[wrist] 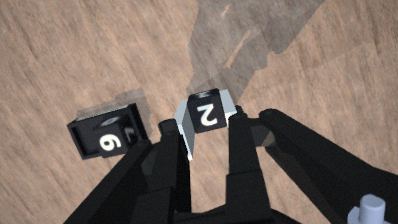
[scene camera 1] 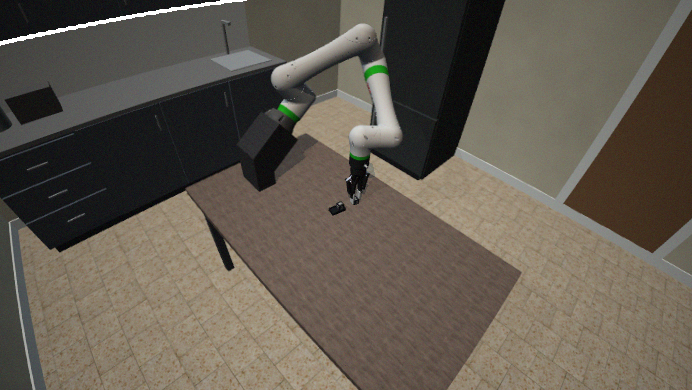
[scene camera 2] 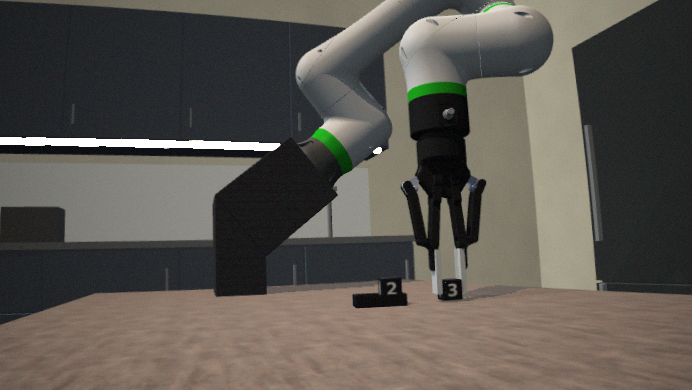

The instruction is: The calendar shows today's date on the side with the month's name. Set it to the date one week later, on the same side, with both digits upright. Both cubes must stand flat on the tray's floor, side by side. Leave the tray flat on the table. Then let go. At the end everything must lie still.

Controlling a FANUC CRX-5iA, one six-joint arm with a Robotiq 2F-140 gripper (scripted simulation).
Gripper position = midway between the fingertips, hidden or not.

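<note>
My gripper (scene camera 2: 449,292) is visible, and you can see it in the wrist view too (wrist: 207,108). There's also a black tray (wrist: 80,129) here.
</note>
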